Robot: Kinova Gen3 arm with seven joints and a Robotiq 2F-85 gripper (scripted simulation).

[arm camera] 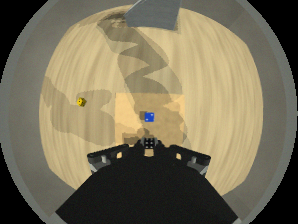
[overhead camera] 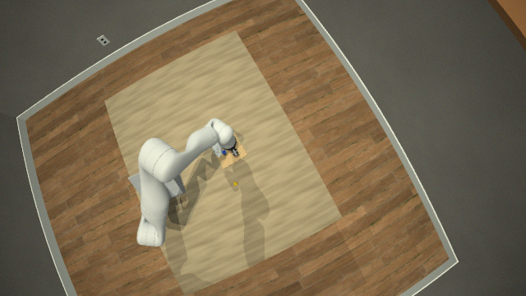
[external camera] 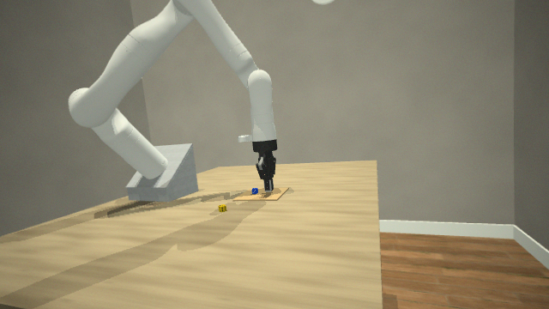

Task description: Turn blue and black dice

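My gripper is now 10 mm above the black die. Also, from my hand: tan mat: 20 mm behind, 30 mm below; yellow die: 60 mm behind, 170 mm to the right, 20 mm below; blue die: 50 mm behind, 10 mm to the right, 20 mm below.
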